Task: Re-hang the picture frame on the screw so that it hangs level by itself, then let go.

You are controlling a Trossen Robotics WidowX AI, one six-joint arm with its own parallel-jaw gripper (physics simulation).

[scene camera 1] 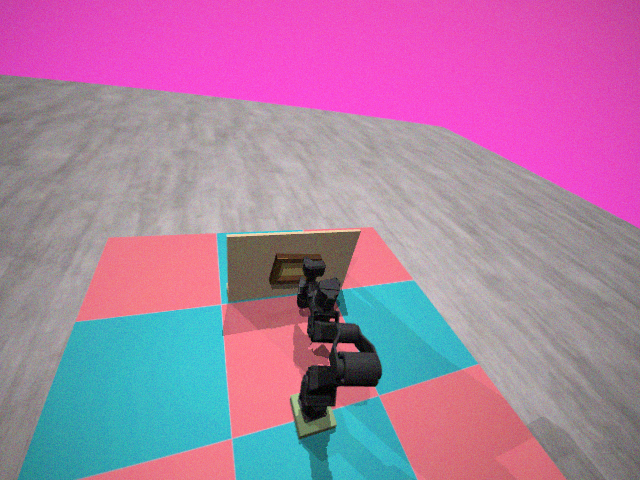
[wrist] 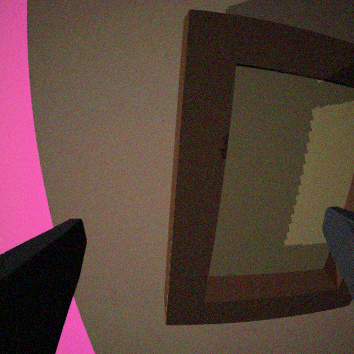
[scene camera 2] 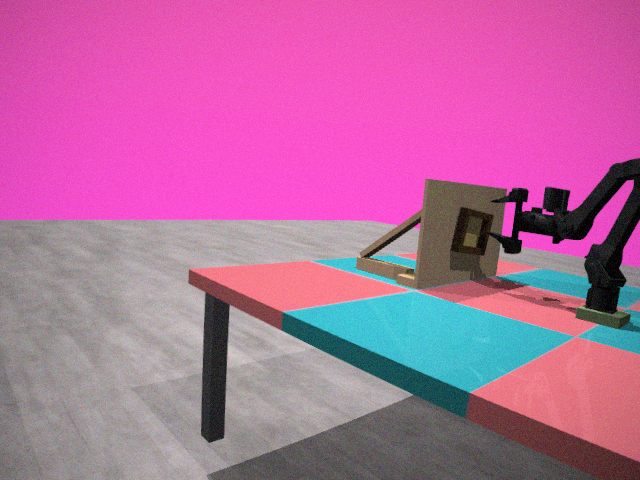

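Pixels of known places: gripper, fingertip midpoint: (scene camera 1: 303,266) (wrist: 208,226) (scene camera 2: 489,217); arm's base at its link origin: (scene camera 1: 312,407) (scene camera 2: 601,309).
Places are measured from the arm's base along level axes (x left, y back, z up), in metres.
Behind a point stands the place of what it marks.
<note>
The brown picture frame (scene camera 1: 297,256) @(x -0.059, y -0.400, z 0.197 m) (scene camera 2: 458,229) @(x 0.018, y -0.412, z 0.140 m) (wrist: 202,165) @(x -0.083, y -0.387, z 0.183 m) is against the upright board, above the table. It looks tilted clockwise, its right side lower. The screw cannot be made out; a small dark spot shows at the inner edge of the frame's upper bar in the wrist view, where up lies to the left. My gripper (scene camera 1: 306,279) (scene camera 2: 491,217) @(x -0.068, y -0.361, z 0.183 m) (wrist: 208,226) @(x -0.068, y -0.361, z 0.183 m) is open and empty, fingers one above the other, in front of the frame's right part. The upper finger is higher than the upper bar; the lower finger is before the opening. Contact cannot be told.
The tan board (scene camera 1: 248,268) @(x 0.098, y -0.433, z 0.135 m) (scene camera 2: 436,232) @(x 0.103, y -0.434, z 0.130 m) (wrist: 110,150) @(x -0.083, y -0.424, z 0.229 m) stands on the checkered table (scene camera 1: 139,372) @(x 0.433, y -0.234, z -0.025 m) (scene camera 2: 330,284) @(x 0.353, y -0.583, z -0.025 m). A slanted brace (scene camera 2: 392,237) @(x 0.111, y -0.576, z 0.094 m) and base piece (scene camera 2: 379,265) @(x 0.116, y -0.610, z 0.004 m) are behind it. The arm's green base plate (scene camera 1: 315,427) @(x 0.009, y 0.050, z 0.000 m) (scene camera 2: 602,316) @(x 0.050, y 0.015, z -0.005 m) is nearer the front.
</note>
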